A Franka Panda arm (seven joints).
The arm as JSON. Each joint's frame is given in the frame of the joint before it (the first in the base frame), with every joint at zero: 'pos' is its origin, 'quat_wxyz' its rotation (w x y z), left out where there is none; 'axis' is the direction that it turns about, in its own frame. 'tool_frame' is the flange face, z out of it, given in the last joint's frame.
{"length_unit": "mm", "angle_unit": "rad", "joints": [
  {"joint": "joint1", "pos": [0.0, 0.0, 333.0], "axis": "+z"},
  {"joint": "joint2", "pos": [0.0, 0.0, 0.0], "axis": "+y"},
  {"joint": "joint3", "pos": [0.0, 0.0, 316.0], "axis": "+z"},
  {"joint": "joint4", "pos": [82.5, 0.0, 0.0], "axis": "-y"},
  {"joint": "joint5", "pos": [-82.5, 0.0, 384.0], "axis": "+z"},
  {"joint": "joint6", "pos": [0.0, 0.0, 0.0], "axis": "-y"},
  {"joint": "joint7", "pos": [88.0, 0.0, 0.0], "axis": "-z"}
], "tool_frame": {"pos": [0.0, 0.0, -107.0], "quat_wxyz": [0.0, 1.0, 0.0, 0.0]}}
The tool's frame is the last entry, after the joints.
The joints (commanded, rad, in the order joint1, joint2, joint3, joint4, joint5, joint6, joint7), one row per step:
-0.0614 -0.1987 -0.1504 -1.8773 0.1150 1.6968 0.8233
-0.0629 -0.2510 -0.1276 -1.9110 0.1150 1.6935 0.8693
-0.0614 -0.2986 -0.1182 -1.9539 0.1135 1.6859 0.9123
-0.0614 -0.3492 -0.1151 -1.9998 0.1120 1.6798 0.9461
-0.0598 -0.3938 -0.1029 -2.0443 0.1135 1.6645 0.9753
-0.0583 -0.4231 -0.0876 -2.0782 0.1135 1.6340 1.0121
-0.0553 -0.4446 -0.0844 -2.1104 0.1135 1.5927 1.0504
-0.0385 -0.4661 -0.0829 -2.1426 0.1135 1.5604 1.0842
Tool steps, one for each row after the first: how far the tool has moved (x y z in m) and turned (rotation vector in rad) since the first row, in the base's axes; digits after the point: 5 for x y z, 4 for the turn. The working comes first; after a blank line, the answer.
Tool pose at each row, in the base's axes (x y z in m, rotation vector in rad; the steps are taken from these numbers as rounded here):
0.48952 -0.10051 0.59413 -2.5985 1.4982 0.0427
0.47543 -0.08729 0.60345 -2.5762 1.5244 0.0290
0.46046 -0.07965 0.60474 -2.5530 1.5629 0.0401
0.44403 -0.07592 0.60526 -2.5290 1.5978 0.0483
0.42921 -0.06649 0.60242 -2.5221 1.6172 0.0749
0.41748 -0.05604 0.59634 -2.5220 1.6494 0.1263
0.40585 -0.05097 0.58669 -2.5148 1.6971 0.2024
0.39550 -0.04159 0.57785 -2.5186 1.7233 0.2666

-0.01409 0.01322 0.00932 0.0014 -0.0094 -0.0232
-0.02906 0.02086 0.01061 0.0057 -0.0009 -0.0526
-0.04549 0.02459 0.01113 0.0107 0.0048 -0.0803
-0.06031 0.03402 0.00829 0.0155 0.0235 -0.0923
-0.07204 0.04447 0.00221 0.0162 0.0634 -0.1076
-0.08367 0.04954 -0.00744 0.0206 0.1203 -0.1325
-0.09402 0.05892 -0.01628 0.0219 0.1680 -0.1419

